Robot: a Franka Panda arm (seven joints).
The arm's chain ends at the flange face. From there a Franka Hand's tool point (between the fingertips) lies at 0.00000 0.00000 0.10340 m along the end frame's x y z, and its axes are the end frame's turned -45 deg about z.
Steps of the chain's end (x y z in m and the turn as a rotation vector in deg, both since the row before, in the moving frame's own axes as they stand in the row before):
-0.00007 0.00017 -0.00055 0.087 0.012 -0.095
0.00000 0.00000 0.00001 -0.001 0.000 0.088
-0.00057 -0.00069 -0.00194 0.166 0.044 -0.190
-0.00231 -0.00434 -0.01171 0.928 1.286 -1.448
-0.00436 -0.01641 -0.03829 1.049 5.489 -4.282
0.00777 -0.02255 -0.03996 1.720 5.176 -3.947
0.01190 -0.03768 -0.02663 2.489 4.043 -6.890
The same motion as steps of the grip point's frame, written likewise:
-0.00004 -0.00003 -0.00055 0.053 0.070 -0.095
0.00000 0.00000 0.00001 -0.001 -0.001 0.088
0.00035 -0.00105 -0.00194 0.086 0.148 -0.190
0.00427 -0.00428 -0.01175 -0.253 1.566 -1.448
0.01705 -0.00935 -0.03878 -3.140 4.623 -4.282
0.03037 -0.00635 -0.04043 -2.444 4.876 -3.947
0.04348 -0.01675 -0.02698 -1.099 4.619 -6.890

